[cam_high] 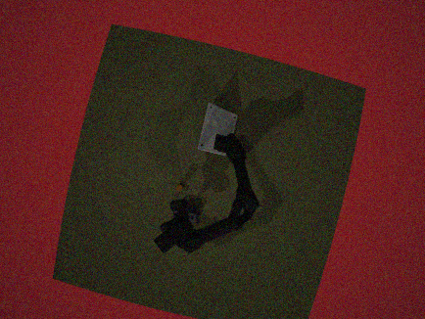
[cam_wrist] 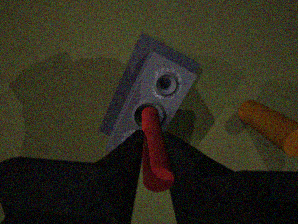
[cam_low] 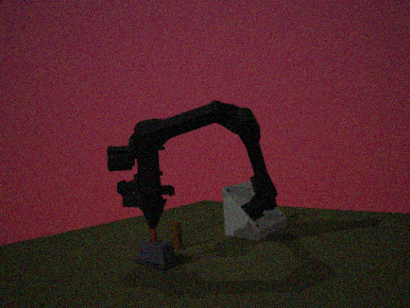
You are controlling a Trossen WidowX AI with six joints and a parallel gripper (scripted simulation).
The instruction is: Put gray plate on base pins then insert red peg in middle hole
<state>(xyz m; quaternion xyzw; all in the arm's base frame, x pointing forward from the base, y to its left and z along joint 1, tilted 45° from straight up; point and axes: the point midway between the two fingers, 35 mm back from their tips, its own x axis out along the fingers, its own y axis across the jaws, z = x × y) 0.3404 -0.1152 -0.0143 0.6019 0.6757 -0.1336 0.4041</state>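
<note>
The red peg is right at my gripper tip. From my gripper tip the other things lie so: gray plate 5 cm below; then orange cylinder 12 cm behind, 4 cm to the right, 6 cm below.
</note>
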